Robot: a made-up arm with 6 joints. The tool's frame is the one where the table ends. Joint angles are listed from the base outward.
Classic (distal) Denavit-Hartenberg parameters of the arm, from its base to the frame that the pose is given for. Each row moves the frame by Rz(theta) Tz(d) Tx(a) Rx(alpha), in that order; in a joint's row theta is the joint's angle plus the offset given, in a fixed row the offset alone. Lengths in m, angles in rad.
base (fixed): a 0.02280  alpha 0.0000  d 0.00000  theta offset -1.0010
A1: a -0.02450  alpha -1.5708  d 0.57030  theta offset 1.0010
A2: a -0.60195  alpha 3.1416  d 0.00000  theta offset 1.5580
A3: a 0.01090  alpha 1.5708  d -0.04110  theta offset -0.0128
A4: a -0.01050  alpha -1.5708  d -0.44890  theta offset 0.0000
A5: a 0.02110  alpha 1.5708  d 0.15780  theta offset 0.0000
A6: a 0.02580  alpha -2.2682  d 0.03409  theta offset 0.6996
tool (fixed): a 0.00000  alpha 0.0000  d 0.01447  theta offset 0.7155
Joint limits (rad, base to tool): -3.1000..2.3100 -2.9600..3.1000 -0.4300..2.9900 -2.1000..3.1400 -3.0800..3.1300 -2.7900..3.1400
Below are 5 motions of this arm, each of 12 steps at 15 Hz.
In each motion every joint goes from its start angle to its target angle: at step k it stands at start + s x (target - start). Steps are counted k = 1, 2, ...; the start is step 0. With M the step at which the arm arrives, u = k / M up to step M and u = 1 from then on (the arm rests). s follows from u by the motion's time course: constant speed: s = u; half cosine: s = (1 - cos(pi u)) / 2; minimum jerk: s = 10 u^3 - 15 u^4 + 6 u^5.
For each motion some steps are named. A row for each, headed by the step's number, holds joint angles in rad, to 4 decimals.
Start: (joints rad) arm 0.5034 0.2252 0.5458 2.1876 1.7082 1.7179
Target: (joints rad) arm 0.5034 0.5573 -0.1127 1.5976 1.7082 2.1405
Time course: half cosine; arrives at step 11
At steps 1, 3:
1: 0.5034 0.2319 0.5325 2.1757 1.7082 1.7265
3: 0.5034 0.2825 0.4322 2.0858 1.7082 1.7908

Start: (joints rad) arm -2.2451 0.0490 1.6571 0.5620 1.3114 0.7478
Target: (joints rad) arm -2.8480 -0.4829 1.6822 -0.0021 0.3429 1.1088
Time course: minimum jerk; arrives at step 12
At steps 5, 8, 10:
5: -2.4541 -0.1354 1.6658 0.3665 0.9757 0.8729
8: -2.7215 -0.3713 1.6769 0.1163 0.5462 1.0330
10: -2.8266 -0.4640 1.6813 0.0179 0.3773 1.0960

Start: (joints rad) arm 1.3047 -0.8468 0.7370 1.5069 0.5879 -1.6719
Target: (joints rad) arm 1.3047 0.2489 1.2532 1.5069 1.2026 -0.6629
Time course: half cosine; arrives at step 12
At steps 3, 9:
3: 1.3047 -0.6863 0.8126 1.5069 0.6779 -1.5241
9: 1.3047 0.0884 1.1776 1.5069 1.1126 -0.8107

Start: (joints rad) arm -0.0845 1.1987 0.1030 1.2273 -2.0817 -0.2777
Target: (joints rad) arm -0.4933 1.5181 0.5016 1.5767 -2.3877 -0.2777
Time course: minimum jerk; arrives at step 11
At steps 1, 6, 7, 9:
1: -0.0872 1.2008 0.1056 1.2296 -2.0837 -0.2777
6: -0.3235 1.3855 0.3361 1.4316 -2.2606 -0.2777
7: -0.3884 1.4361 0.3993 1.4870 -2.3091 -0.2777
9: -0.4749 1.5038 0.4837 1.5610 -2.3740 -0.2777

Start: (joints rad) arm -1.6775 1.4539 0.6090 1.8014 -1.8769 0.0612
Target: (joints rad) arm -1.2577 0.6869 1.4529 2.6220 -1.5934 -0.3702
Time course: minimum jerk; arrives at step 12
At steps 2, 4, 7, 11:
2: -1.6626 1.4267 0.6390 1.8305 -1.8668 0.0459
4: -1.5894 1.2929 0.7861 1.9736 -1.8174 -0.0293
7: -1.4032 0.9528 1.1604 2.3376 -1.6917 -0.2207
11: -1.2598 0.6908 1.4486 2.6178 -1.5948 -0.3680

